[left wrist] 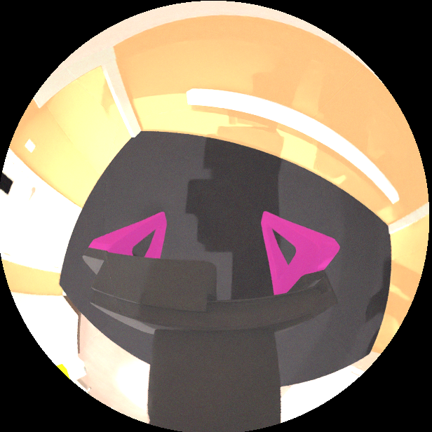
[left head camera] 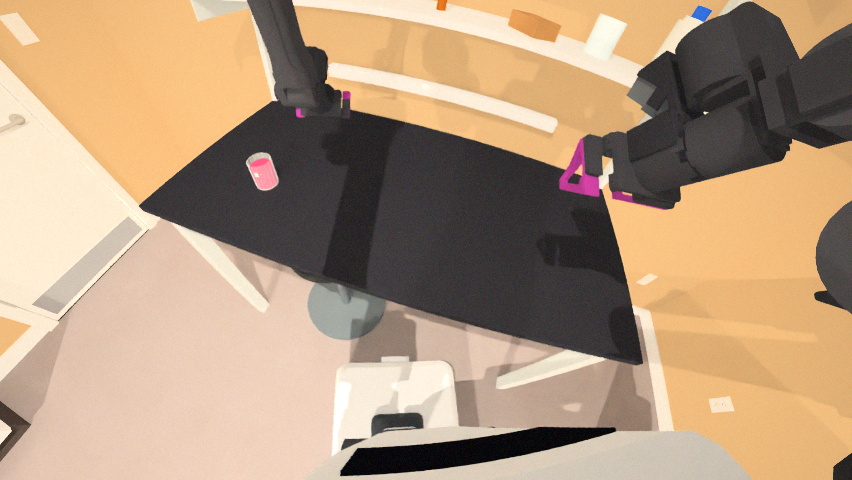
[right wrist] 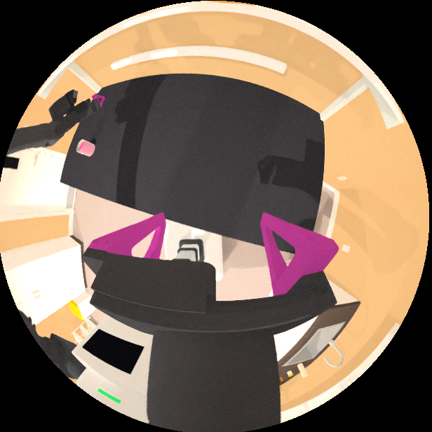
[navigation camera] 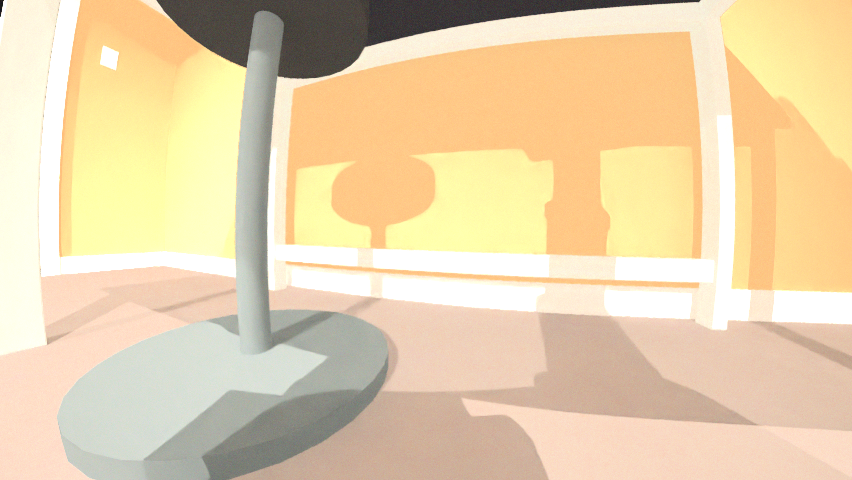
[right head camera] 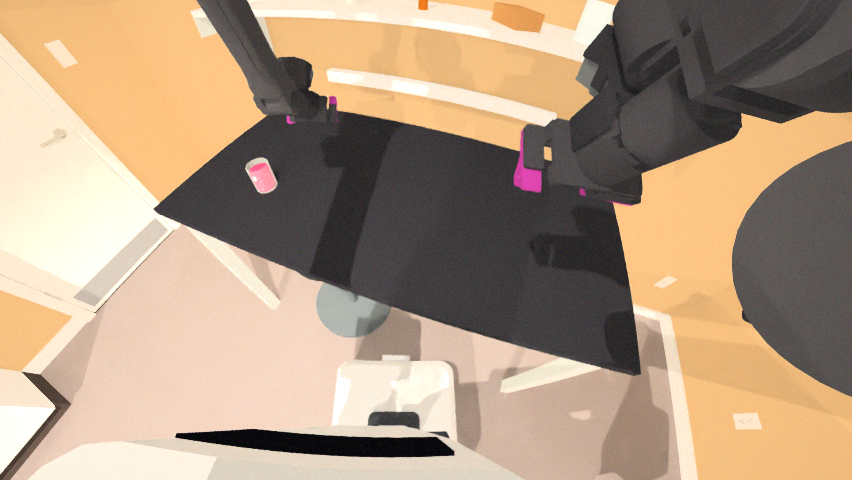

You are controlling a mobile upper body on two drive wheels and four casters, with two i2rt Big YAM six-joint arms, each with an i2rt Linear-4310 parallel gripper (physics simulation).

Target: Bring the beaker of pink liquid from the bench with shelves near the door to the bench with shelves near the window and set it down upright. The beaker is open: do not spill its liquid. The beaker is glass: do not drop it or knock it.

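The glass beaker of pink liquid [left head camera: 262, 171] [right head camera: 261, 175] [right wrist: 86, 148] stands upright on the black-topped bench [left head camera: 453, 238] [right head camera: 453, 238] [left wrist: 330, 200] [right wrist: 215, 130], near its end beside the door. The beaker does not show in the left wrist view. My left gripper [left head camera: 323, 110] [right head camera: 311, 115] [left wrist: 213, 216] is open and empty, above the bench's back edge, behind the beaker and a little to its right in the head views. My right gripper [left head camera: 605, 192] [right head camera: 561, 186] [right wrist: 212, 217] is open and empty near the bench's right end, far from the beaker.
A stool's round base [left head camera: 333, 316] [right head camera: 345, 319] [navigation camera: 149, 405] stands under the bench's front edge. The shelf [left head camera: 476, 25] above the bench holds an orange-brown box [left head camera: 533, 25] and other items. The door [left head camera: 53, 178] [right head camera: 65, 166] is at the left. A wall is close at the right.
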